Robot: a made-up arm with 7 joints. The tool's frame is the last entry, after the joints.
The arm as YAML. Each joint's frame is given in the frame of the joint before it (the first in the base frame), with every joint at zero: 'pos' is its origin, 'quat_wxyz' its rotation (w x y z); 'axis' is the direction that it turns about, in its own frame. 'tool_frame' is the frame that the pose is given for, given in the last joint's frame.
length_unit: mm
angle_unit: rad
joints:
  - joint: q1
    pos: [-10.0, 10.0, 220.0]
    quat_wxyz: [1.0, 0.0, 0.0, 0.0]
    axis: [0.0, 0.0, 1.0]
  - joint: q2
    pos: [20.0, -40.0, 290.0]
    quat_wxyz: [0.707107, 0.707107, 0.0, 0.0]
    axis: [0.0, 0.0, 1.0]
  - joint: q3
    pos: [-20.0, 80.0, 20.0]
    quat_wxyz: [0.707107, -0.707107, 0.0, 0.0]
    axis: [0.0, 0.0, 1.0]
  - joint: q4
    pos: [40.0, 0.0, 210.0]
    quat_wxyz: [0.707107, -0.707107, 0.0, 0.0]
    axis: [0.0, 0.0, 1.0]
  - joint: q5
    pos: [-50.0, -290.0, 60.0]
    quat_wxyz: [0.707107, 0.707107, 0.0, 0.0]
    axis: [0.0, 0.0, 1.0]
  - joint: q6
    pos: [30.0, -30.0, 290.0]
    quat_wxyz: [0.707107, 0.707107, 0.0, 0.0]
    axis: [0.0, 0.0, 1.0]
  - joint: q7
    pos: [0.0, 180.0, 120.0]
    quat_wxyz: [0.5, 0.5, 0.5, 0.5]
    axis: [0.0, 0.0, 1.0]
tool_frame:
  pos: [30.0, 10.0, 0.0]
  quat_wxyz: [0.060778, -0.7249, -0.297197, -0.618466]
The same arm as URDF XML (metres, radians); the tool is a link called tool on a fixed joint. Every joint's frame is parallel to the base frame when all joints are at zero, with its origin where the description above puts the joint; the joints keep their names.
<robot name="arm">
<link name="base"/>
<link name="link1"/>
<link name="link2"/>
<link name="link3"/>
<link name="link4"/>
<link name="link5"/>
<link name="link6"/>
<link name="link7"/>
<link name="tool"/>
<joint name="q1" type="continuous"><parent link="base"/><child link="link1"/><origin xyz="-0.01 0.01 0.22" rpy="0 0 0"/><axis xyz="0 0 1"/></joint>
<joint name="q2" type="continuous"><parent link="link1"/><child link="link2"/><origin xyz="0.02 -0.04 0.29" rpy="0 0 0"/><axis xyz="0 -1 0"/></joint>
<joint name="q3" type="continuous"><parent link="link2"/><child link="link3"/><origin xyz="-0.02 -0.02 0.08" rpy="0 0 0"/><axis xyz="0 0 1"/></joint>
<joint name="q4" type="continuous"><parent link="link3"/><child link="link4"/><origin xyz="0.04 0 0.21" rpy="0 0 0"/><axis xyz="0 1 0"/></joint>
<joint name="q5" type="continuous"><parent link="link4"/><child link="link5"/><origin xyz="-0.05 0.06 0.29" rpy="0 0 0"/><axis xyz="0 0 1"/></joint>
<joint name="q6" type="continuous"><parent link="link5"/><child link="link6"/><origin xyz="0.03 -0.03 0.29" rpy="0 0 0"/><axis xyz="0 -1 0"/></joint>
<joint name="q7" type="continuous"><parent link="link6"/><child link="link7"/><origin xyz="0 -0.12 0.18" rpy="0 0 0"/><axis xyz="1 0 0"/></joint>
<joint name="tool_fixed" type="fixed"><parent link="link7"/><child link="tool"/><origin xyz="0 -0.01 0.03" rpy="0.5316 -0.0584 -0.3643"/></joint>
</robot>

